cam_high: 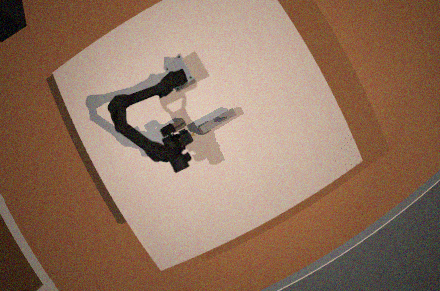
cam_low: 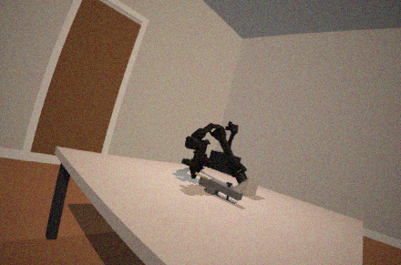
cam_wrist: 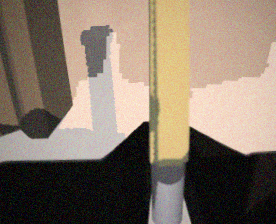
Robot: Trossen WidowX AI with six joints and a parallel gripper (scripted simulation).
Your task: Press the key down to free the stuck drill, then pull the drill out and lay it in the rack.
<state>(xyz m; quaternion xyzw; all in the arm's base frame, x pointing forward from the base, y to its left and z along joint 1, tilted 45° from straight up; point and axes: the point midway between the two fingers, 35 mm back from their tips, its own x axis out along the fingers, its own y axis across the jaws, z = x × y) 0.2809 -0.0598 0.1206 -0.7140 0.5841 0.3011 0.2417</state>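
Now: the drill 10 mm behind my gripper tip, 40 mm to the left of it and 30 mm above it. Also, from my gripper tip: grey holder block: 30 mm behind, 200 mm to the left, 10 mm above; then grey-tan fixture block: 80 mm behind, 30 mm to the left, 10 mm below; then dark blue key: 30 mm behind, 230 mm to the left, 20 mm above.
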